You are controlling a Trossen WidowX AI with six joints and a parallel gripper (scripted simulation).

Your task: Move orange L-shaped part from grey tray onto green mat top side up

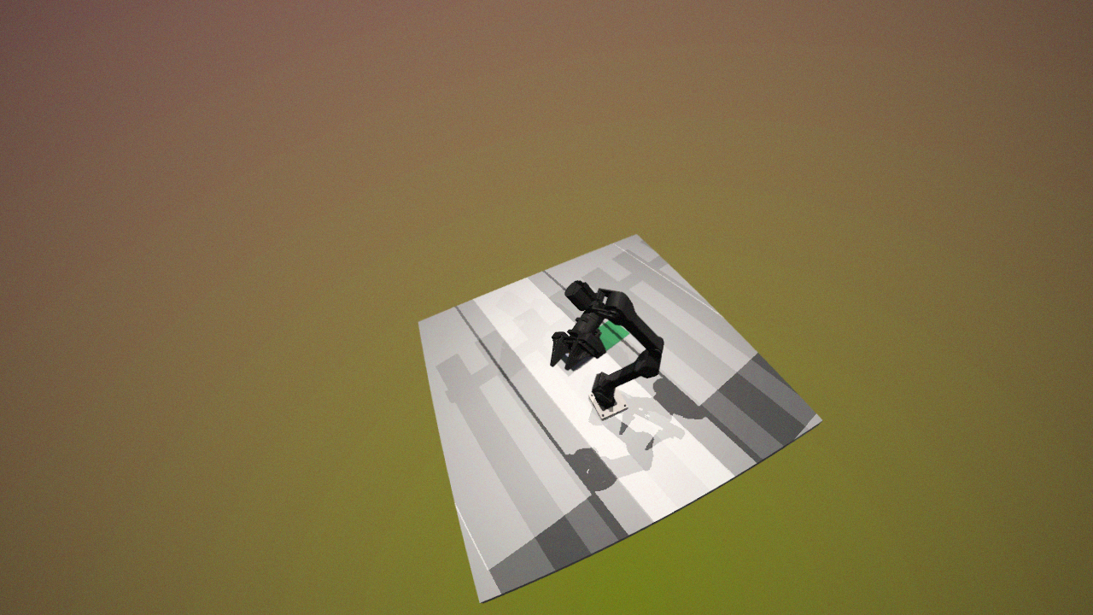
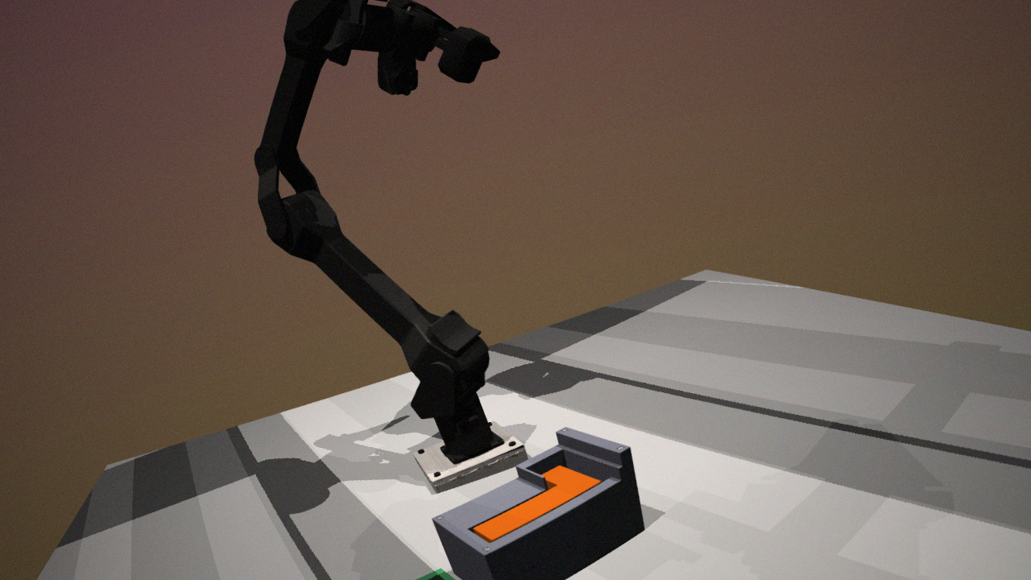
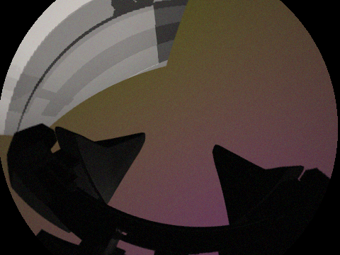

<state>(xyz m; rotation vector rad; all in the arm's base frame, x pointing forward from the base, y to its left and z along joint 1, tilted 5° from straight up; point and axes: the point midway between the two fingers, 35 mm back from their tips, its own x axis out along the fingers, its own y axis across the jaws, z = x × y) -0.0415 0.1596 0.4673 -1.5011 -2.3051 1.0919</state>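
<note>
Now: the orange L-shaped part 44 cm below my gripper tip, 34 cm ahead of it and 17 cm to the right of it. Round my gripper tip: green mat 50 cm below, 37 cm ahead, 33 cm to the right.
</note>
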